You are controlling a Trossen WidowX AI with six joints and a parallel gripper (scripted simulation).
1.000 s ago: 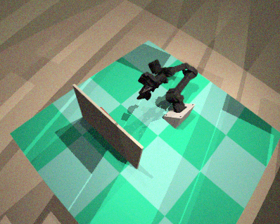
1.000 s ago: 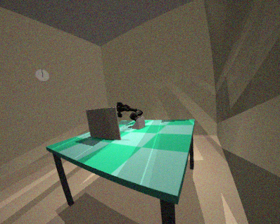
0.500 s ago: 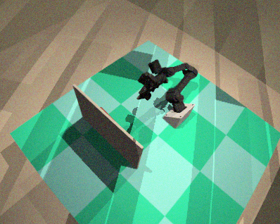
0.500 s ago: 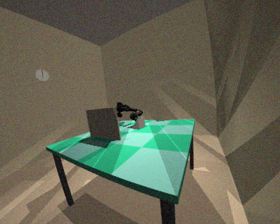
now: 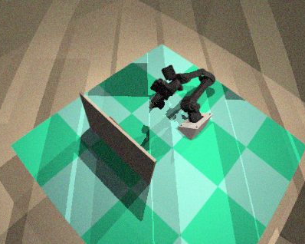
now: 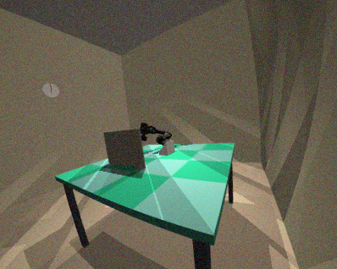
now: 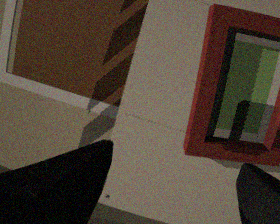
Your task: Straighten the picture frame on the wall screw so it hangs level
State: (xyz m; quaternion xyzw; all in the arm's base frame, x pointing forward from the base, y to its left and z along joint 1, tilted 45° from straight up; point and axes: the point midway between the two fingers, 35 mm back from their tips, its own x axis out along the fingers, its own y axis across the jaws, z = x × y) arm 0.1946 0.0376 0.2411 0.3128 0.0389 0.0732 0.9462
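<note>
My gripper tip is 200 mm short of the picture frame, 10 mm to the right of it and 90 mm above it. From my gripper tip the other things lie so: wall panel 210 mm ahead, 10 mm to the left, 100 mm below.
</note>
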